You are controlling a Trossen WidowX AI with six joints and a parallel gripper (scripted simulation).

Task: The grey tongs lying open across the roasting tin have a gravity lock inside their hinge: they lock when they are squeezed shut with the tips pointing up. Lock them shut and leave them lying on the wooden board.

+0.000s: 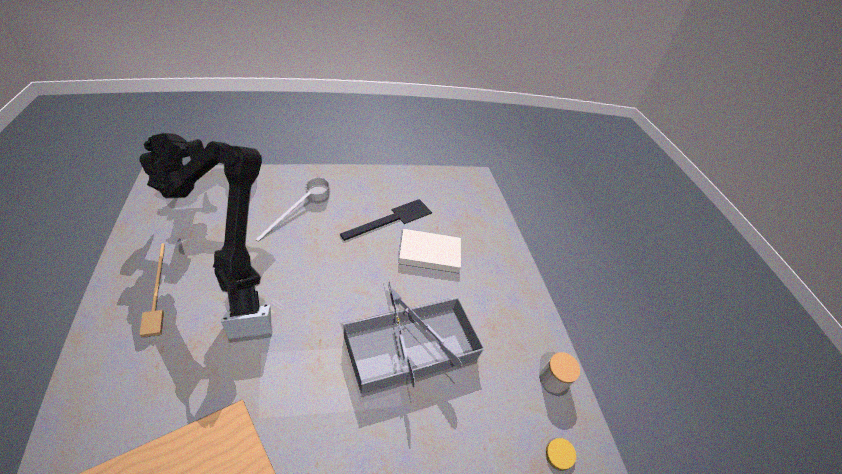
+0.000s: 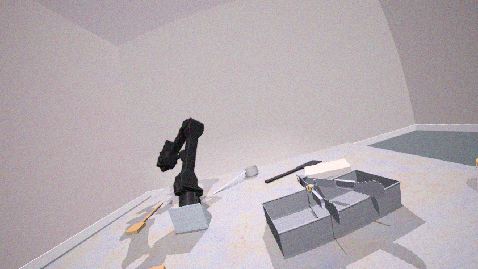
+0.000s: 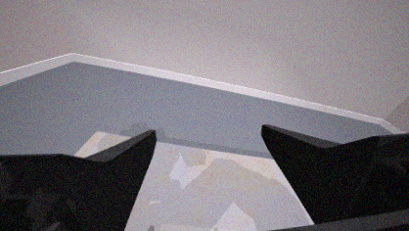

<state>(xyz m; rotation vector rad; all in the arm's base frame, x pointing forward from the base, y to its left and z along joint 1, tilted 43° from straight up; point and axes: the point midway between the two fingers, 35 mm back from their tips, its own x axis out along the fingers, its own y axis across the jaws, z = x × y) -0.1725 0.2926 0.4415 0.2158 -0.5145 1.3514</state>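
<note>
Now: gripper tip 71 cm to the left of the grey roasting tin, 55 cm short of it and 13 cm above it. From my gripper tip the other things lie so: black spatula 63 cm ahead, 25 cm to the right, 16 cm below; then white block 70 cm ahead, 42 cm to the right, 15 cm below; then wooden board 92 cm to the right, 16 cm below.
</note>
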